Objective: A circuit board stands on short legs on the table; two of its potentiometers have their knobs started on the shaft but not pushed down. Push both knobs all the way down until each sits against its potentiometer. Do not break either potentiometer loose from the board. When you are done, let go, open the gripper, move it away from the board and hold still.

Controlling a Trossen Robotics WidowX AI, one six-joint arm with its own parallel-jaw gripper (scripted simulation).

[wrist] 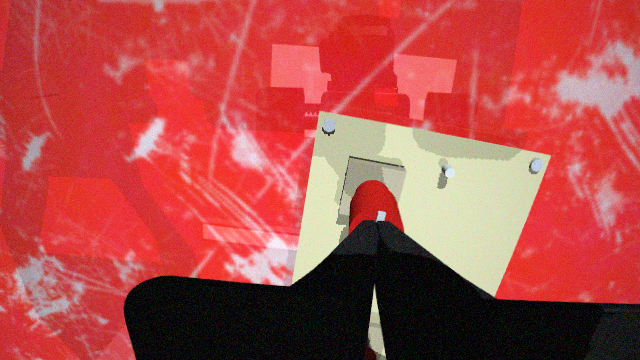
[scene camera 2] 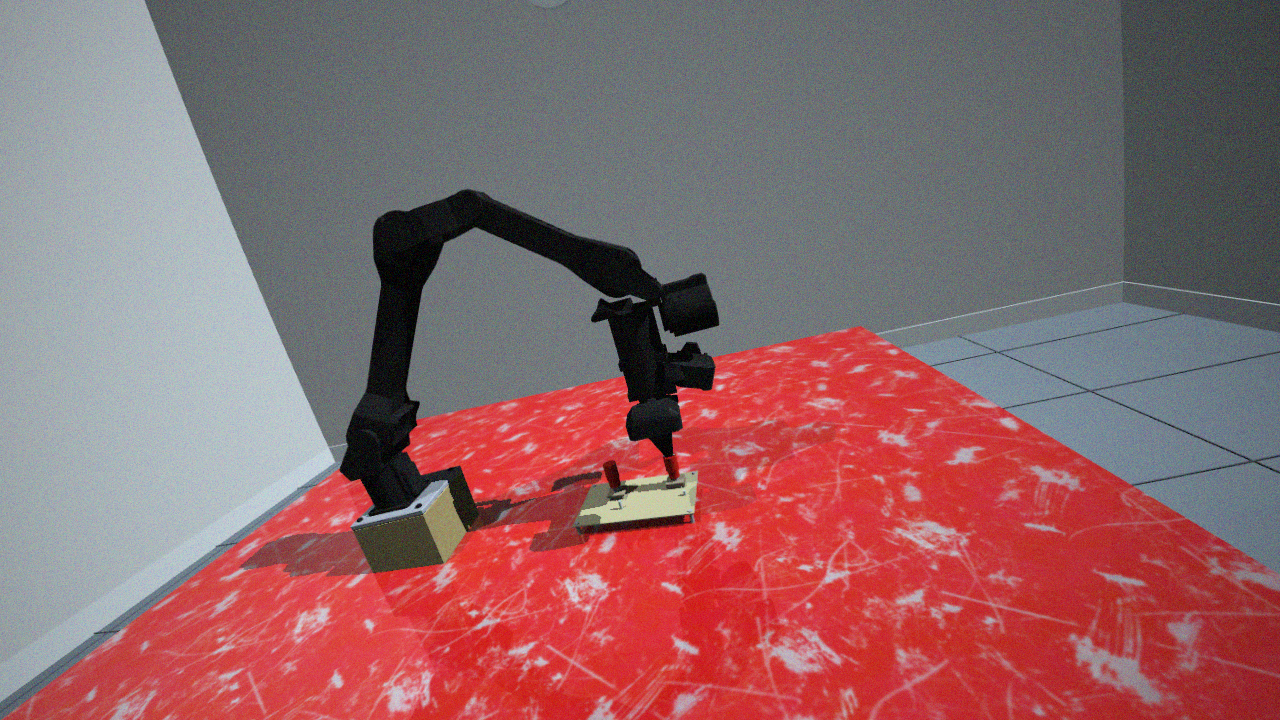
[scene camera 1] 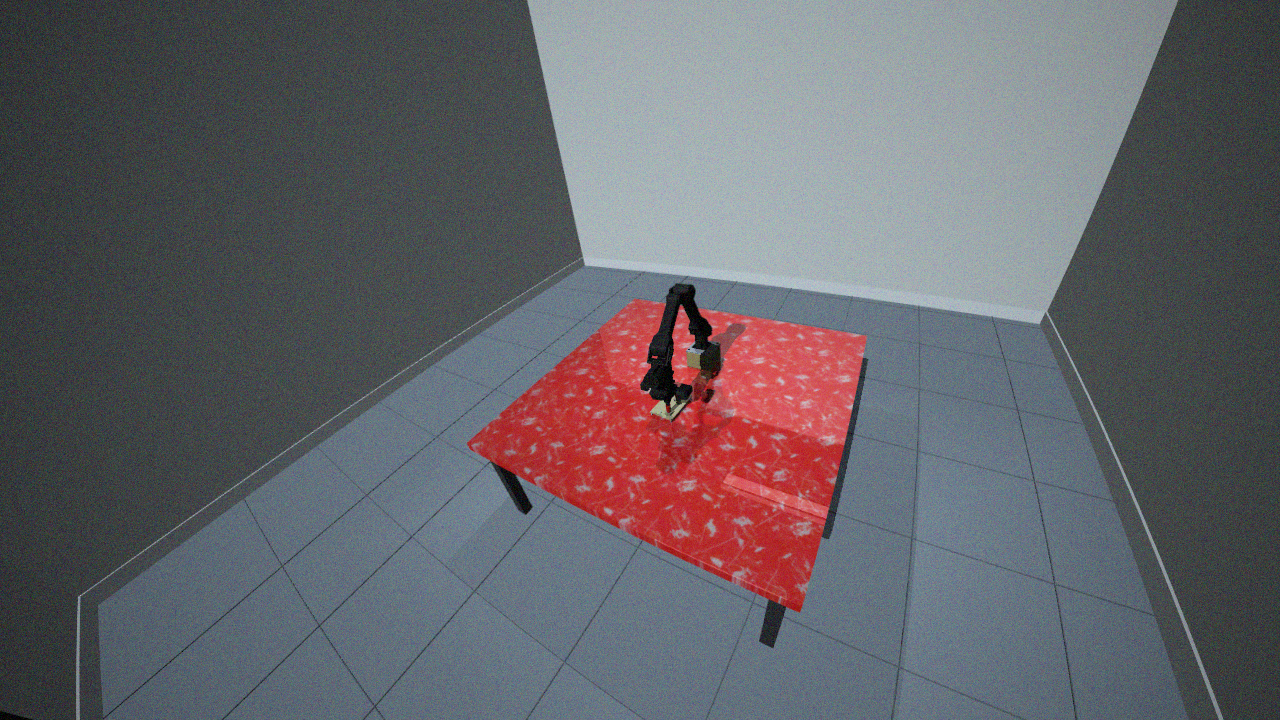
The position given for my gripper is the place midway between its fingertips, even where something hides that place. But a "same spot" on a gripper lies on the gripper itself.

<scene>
my gripper: wrist 374, 233; scene camera 2; scene camera 1
same spot on my gripper: (scene camera 1: 667, 389) = (scene camera 2: 690, 342)
</scene>
